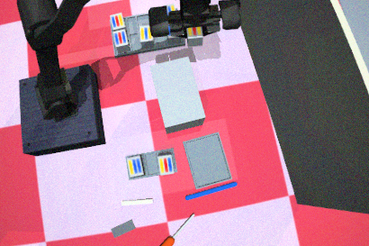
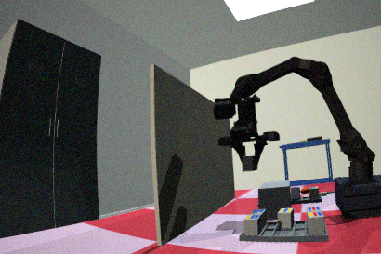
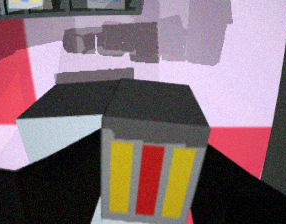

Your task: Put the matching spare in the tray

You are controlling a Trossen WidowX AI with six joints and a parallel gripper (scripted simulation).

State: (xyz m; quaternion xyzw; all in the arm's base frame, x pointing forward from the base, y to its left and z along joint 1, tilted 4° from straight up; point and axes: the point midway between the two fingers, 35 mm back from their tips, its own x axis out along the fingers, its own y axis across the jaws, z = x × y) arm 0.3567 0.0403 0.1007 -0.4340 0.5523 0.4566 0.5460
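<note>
Right now the grey tray is 5 cm behind my gripper tip, 27 cm to the right of it and 17 cm below it. Also, from my gripper tip: tall black panel (17 cm ahead, 11 cm to the right, 5 cm above); plain grey box (7 cm behind, 9 cm to the right, 12 cm below); holder (19 cm behind, 24 cm to the right, 16 cm below).
</note>
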